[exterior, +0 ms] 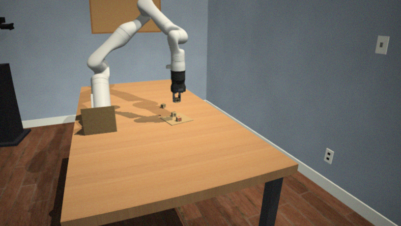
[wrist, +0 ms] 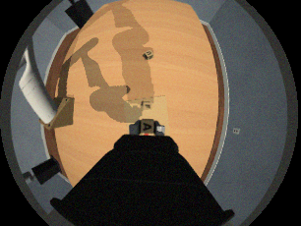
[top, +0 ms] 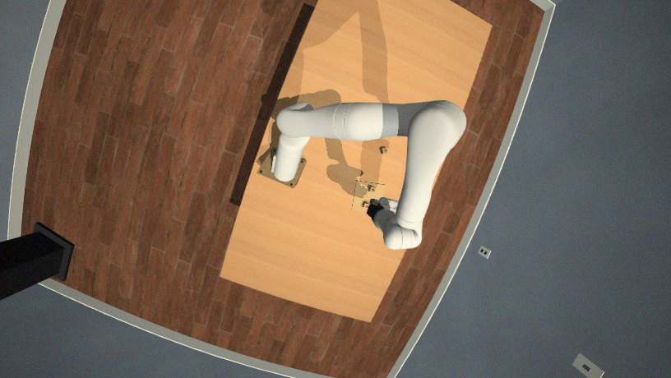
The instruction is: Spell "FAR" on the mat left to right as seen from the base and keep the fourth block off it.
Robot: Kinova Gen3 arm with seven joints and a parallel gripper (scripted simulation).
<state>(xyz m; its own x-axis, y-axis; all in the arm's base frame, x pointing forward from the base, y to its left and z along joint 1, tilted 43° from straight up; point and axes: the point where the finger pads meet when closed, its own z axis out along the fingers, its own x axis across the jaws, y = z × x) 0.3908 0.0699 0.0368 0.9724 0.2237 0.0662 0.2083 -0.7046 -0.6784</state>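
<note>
Now: hand 120 mm above the tan mat.
</note>
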